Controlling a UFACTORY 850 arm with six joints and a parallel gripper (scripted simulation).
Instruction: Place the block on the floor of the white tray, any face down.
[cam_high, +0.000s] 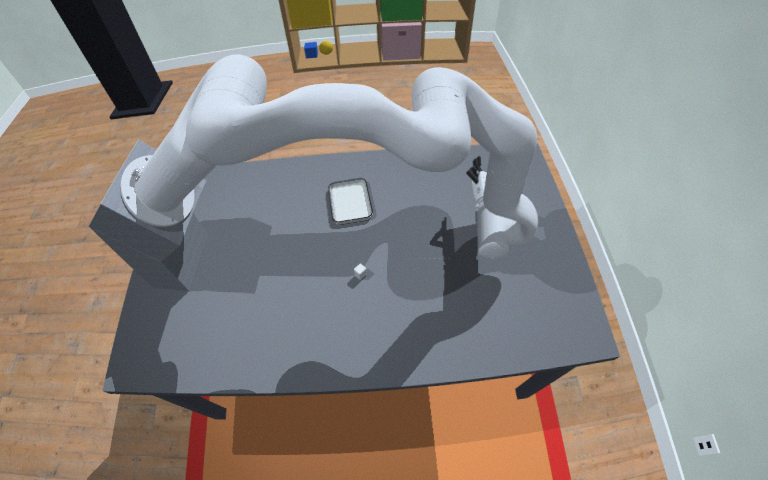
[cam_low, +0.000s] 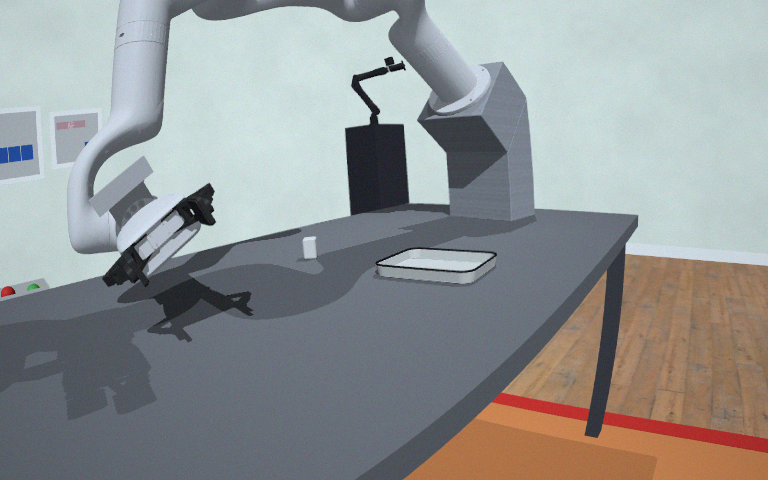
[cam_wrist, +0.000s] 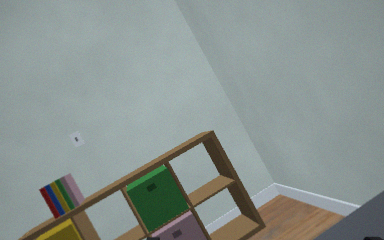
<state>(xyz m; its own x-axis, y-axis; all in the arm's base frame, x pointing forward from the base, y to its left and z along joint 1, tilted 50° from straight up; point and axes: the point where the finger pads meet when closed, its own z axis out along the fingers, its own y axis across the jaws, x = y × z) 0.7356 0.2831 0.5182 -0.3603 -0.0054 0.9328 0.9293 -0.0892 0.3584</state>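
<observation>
The white block is 40 cm behind my hand, 30 cm to the right of it and 11 cm below it. Also, from my hand: white tray 44 cm behind, 3 cm to the right, 12 cm below.
</observation>
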